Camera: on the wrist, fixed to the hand. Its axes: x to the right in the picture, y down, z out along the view.
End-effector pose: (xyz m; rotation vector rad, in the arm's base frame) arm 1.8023 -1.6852 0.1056 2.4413 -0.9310 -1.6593
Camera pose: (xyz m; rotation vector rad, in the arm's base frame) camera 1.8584 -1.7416 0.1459 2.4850 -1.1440 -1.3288
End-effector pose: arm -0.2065 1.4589 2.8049 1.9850 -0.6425 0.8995
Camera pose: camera -0.2552 1.5092 2.8601 1.9242 -0.6336 1.2160
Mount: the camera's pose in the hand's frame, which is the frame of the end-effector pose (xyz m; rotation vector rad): 0.0084 0.0354 -0.0814 0.0994 0.1998 0.1355
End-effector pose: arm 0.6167 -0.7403 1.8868 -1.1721 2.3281 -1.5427
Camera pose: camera 0.5529 -0.6793 1.8990 -0.8548 2.3616 -1.7754
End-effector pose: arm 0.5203 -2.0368 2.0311 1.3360 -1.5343 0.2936
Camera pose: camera 0.5346 -1.9698 2.0881 1.2407 -1.4587 0.5782
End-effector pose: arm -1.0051 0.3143 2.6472 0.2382 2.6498 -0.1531
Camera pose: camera -1.0419 0.3623 2.7127 0.4880 2.8151 -0.2275
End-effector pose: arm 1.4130 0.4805 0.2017 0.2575 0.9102 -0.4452
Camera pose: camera 1.3772 0.5418 0.1478 0.4580 1.0598 -0.3435
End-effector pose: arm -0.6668 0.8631 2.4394 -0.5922 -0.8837 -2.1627
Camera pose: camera -0.6568 0.7813 2.4055 -0.3684 -0.8133 -2.0031
